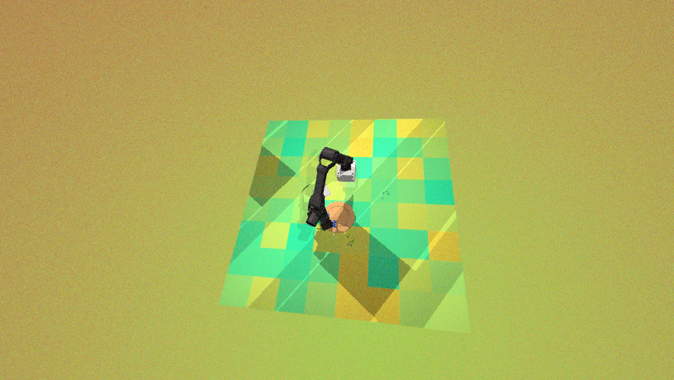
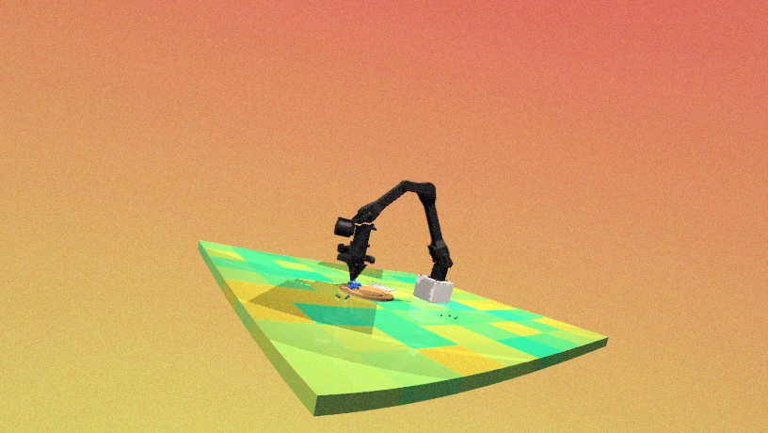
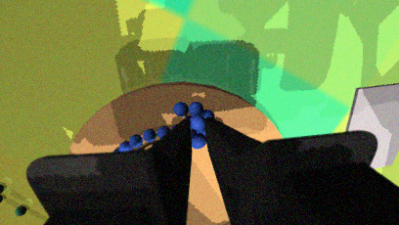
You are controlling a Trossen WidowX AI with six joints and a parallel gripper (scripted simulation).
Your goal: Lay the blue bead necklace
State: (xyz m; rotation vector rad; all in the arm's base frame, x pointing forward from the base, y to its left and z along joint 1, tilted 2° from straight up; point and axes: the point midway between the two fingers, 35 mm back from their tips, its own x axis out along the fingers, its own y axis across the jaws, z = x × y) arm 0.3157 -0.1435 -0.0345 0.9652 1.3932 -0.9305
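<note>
My gripper tip is 1 cm past the round bead board, 8 cm to the right of it and 2 cm above it. From my gripper tip the other things lie so: flat grey piece (19 cm behind, 3 cm to the right, 3 cm below).
</note>
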